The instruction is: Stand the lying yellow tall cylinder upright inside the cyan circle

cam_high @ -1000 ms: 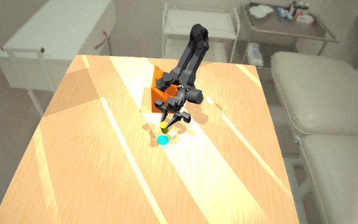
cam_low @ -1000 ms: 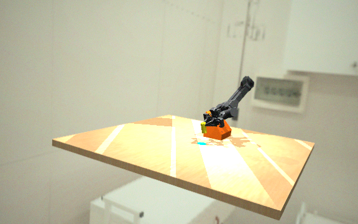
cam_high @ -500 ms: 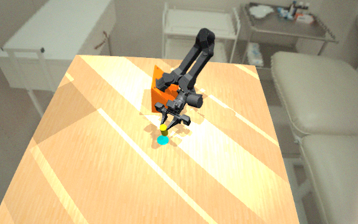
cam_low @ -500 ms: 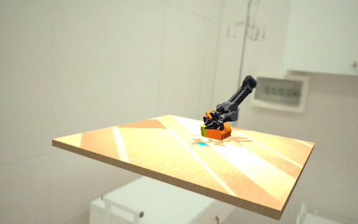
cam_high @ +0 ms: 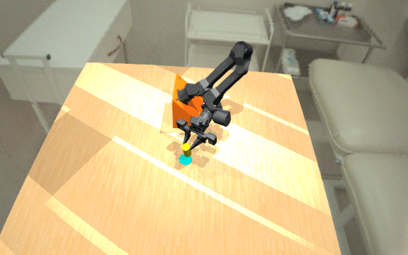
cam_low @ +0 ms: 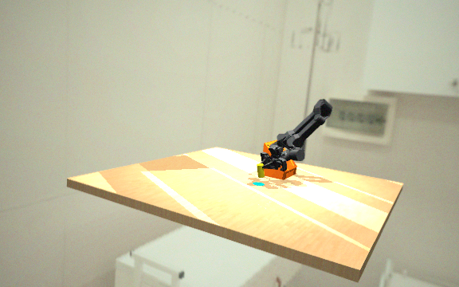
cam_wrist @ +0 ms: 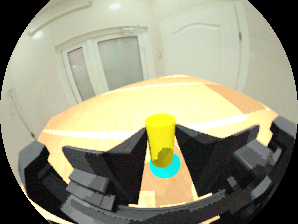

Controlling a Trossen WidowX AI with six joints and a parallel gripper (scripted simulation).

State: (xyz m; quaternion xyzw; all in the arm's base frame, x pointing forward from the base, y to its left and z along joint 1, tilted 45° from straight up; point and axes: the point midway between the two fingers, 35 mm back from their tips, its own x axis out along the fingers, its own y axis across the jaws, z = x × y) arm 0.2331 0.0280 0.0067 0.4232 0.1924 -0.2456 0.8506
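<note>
Right now my gripper tip is 1 cm past the cyan circle and 9 cm above it. From my gripper tip the other things lie so: yellow cylinder 2 cm below.
</note>
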